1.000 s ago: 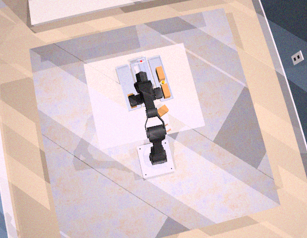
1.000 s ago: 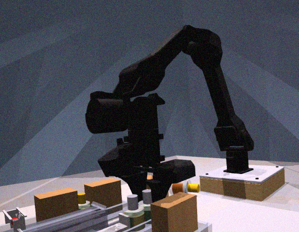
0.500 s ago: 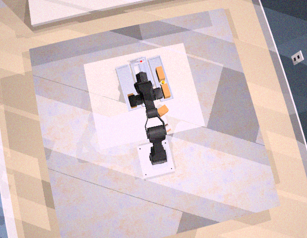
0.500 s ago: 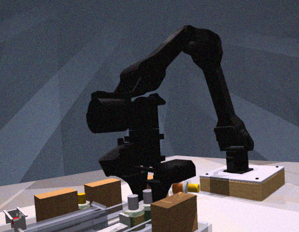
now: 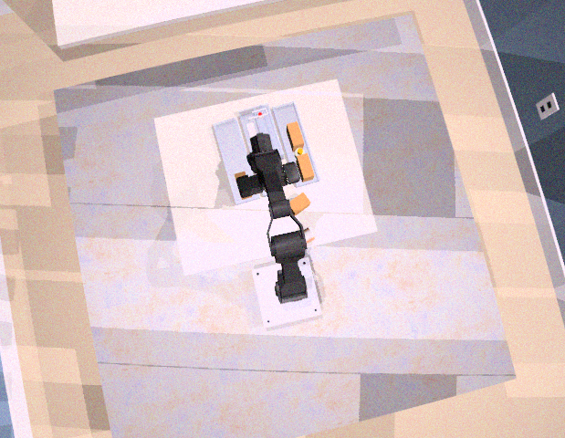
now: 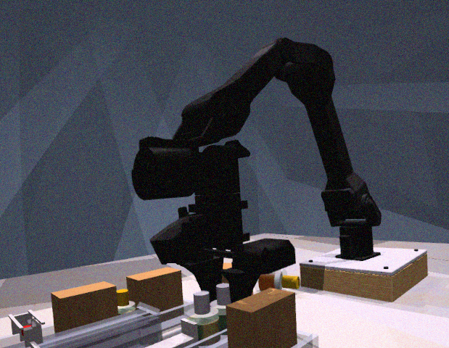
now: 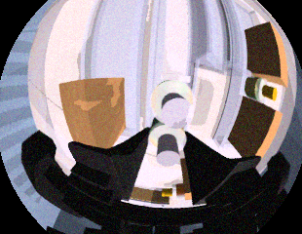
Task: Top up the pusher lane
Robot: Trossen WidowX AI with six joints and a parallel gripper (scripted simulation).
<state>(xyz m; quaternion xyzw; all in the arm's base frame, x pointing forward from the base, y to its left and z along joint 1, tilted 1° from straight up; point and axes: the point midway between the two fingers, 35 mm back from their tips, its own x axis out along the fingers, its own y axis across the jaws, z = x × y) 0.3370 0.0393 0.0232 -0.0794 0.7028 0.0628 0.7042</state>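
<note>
Right now my gripper tip is 15 cm short of the sprung lane and 1 cm above it. Also, from my gripper tip: red mark (23 cm ahead, 4 cm above, 1 cm to the left).
</note>
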